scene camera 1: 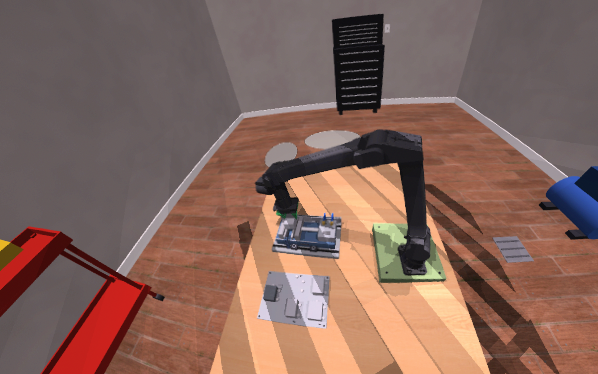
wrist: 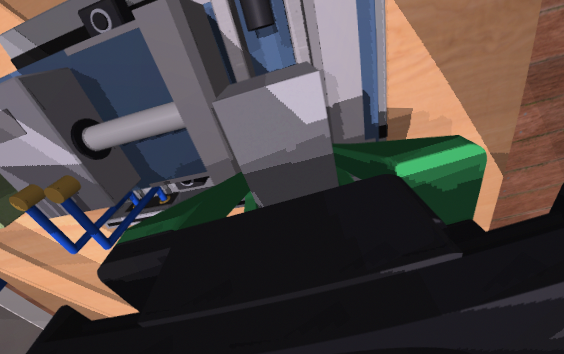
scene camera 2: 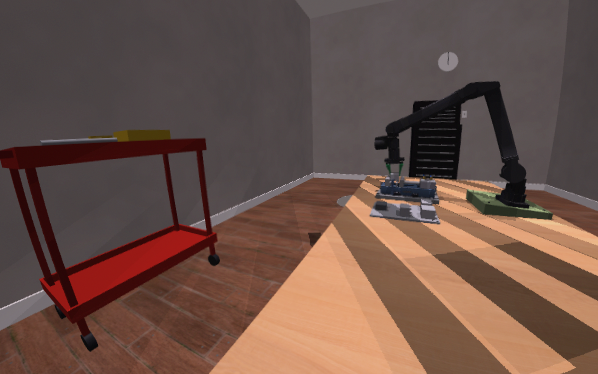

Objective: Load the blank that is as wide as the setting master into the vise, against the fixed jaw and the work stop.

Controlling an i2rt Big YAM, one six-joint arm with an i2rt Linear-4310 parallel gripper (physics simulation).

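Places are measured from the arm's base along level axes (x ahead, y left, z up), in millimetres.
Pixels of known places: gripper, fingertip midpoint: (scene camera 1: 291, 218) (wrist: 291, 166) (scene camera 2: 395, 176); arm's base, link origin: (scene camera 1: 411, 260) (scene camera 2: 511, 203).
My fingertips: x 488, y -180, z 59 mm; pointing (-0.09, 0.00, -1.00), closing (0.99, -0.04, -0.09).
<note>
Ahead of a thing's pixels: the offset from my fingertips to its top centre. "*": to the spot under its first point.
My gripper (scene camera 1: 287, 215) (scene camera 2: 394, 170) (wrist: 291, 166) has green fingers and is shut on a grey rectangular block {dx +2, dy +19, dz +22 mm} (wrist: 280, 135), held upright over the left end of the vise {dx -65, dy +41, dz +2 mm} (scene camera 1: 306, 244) (scene camera 2: 407, 191). In the wrist view, the block overlaps the gap between the movable jaw (wrist: 175, 75), with its screw {* dx -85, dy +50, dz -11 mm} (wrist: 130, 127), and the pale jaw (wrist: 342, 55) on the right. The block's lower end and any contact are hidden. A black cylinder {* dx +9, dy +73, dz -1 mm} (wrist: 257, 14), possibly the work stop, shows beyond the block. Which block is the setting master cannot be told.
A grey plate {dx -35, dy +316, dz -89 mm} (scene camera 1: 267, 312) (scene camera 2: 395, 215) in front of the vise carries several blocks, including a dark one {dx +58, dy +312, dz -64 mm} (scene camera 1: 270, 292) (scene camera 2: 381, 205). Blue bent rods {* dx -179, dy -12, dz +10 mm} (wrist: 75, 247) stand by the vise's right end. The arm base is on a green plate (scene camera 1: 387, 270) (scene camera 2: 477, 204). A red cart (scene camera 2: 205, 144) stands left.
</note>
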